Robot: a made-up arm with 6 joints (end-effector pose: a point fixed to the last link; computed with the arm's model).
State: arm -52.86 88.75 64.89 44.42 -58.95 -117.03
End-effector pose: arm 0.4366 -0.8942 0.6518 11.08 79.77 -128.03
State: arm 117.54 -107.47 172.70 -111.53 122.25 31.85
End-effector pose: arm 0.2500 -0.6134 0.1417 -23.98 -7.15 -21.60
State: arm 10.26 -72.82 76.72 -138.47 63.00 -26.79
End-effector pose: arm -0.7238 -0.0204 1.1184 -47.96 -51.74 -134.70
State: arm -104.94 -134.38 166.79 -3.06 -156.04 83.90
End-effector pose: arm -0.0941 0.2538 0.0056 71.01 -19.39 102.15
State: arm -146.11 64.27 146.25 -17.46 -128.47 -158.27
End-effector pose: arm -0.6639 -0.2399 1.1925 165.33 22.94 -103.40
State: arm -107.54 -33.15 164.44 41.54 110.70 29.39
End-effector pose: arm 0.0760 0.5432 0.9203 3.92 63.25 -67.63
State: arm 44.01 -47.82 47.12 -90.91 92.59 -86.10
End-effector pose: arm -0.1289 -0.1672 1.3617 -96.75 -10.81 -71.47
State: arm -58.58 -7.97 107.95 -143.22 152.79 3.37
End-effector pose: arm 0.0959 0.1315 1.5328 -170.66 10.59 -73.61
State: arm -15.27 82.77 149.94 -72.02 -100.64 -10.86
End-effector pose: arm 0.8751 -0.2604 0.9736 25.81 46.20 65.99
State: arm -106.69 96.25 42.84 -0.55 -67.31 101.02
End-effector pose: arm -0.3649 -0.6521 0.3213 128.14 65.38 138.00
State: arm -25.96 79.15 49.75 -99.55 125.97 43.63
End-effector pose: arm 0.6988 -0.3406 0.4619 6.81 19.22 -157.66
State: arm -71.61 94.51 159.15 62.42 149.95 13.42
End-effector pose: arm 0.1250 -0.6032 0.9604 -169.31 13.77 76.21
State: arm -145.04 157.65 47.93 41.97 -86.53 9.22
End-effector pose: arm -0.2437 -0.0142 -0.1875 138.76 -28.38 103.62
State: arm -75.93 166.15 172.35 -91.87 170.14 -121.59
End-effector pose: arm 0.1555 -0.4933 -0.0867 -158.75 -23.18 112.58
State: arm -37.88 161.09 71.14 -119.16 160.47 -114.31
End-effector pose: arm 0.0964 0.0669 -0.1571 52.98 -53.92 -100.25
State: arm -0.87 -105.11 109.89 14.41 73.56 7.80
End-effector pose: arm -0.7523 -0.1729 0.2749 -149.48 82.74 -126.81
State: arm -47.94 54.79 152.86 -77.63 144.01 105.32
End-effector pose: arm 0.3797 -0.5315 1.3414 125.98 58.47 -83.83
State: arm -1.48 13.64 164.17 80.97 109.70 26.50
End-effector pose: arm -0.2031 -0.0214 1.2290 91.50 28.93 104.84
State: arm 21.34 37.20 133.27 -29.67 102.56 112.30
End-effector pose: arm 0.4481 -0.0403 1.4808 73.09 37.75 -103.09
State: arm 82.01 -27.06 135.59 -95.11 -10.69 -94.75
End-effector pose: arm -0.1025 -0.5361 1.4881 3.53 12.57 -116.68
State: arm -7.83 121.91 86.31 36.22 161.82 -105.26
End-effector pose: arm 0.7857 -0.3138 0.2955 -19.28 -28.42 128.14
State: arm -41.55 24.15 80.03 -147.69 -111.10 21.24
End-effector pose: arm 0.4854 -0.2041 1.4031 -14.60 16.89 92.38
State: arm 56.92 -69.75 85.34 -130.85 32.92 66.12
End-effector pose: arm -0.5338 -0.6081 1.1258 -123.64 -69.37 -113.54
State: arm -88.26 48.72 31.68 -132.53 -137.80 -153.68
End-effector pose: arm 0.2155 -0.6901 0.8018 -132.21 -68.54 32.40
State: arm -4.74 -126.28 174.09 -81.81 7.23 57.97
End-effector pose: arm -0.3908 0.0214 -0.0896 -61.63 81.46 -84.62
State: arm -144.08 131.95 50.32 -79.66 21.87 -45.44
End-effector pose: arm -0.2547 -0.1693 -0.0811 140.73 72.57 -116.43
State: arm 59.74 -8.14 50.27 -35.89 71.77 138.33
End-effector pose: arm 0.2693 0.0982 1.4669 10.11 -12.79 -77.23
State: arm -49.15 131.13 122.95 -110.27 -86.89 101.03
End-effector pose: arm 0.5762 -0.4920 0.0901 -9.34 6.61 20.43
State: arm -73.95 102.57 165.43 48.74 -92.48 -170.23
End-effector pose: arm 0.0062 -0.6554 0.8802 144.27 3.30 -101.70
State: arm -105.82 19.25 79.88 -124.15 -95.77 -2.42
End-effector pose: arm 0.0269 -0.5279 1.4218 17.00 18.89 16.52
